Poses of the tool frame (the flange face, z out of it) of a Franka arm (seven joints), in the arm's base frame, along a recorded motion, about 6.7 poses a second.
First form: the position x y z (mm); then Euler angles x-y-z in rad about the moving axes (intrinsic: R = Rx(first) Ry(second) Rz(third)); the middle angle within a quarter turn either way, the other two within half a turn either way.
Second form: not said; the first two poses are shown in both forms.
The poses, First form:
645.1 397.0 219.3 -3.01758 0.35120 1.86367
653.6 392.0 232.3 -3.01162 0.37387 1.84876
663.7 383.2 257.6 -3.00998 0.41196 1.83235
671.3 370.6 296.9 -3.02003 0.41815 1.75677
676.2 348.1 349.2 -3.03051 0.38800 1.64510
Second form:
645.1 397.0 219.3 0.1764 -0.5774 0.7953 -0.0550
653.6 392.0 232.3 0.1865 -0.5810 0.7900 -0.0608
663.7 383.2 257.6 0.2011 -0.5840 0.7830 -0.0732
671.3 370.6 296.9 0.1974 -0.6136 0.7596 -0.0865
676.2 348.1 349.2 0.1781 -0.6587 0.7253 -0.0910

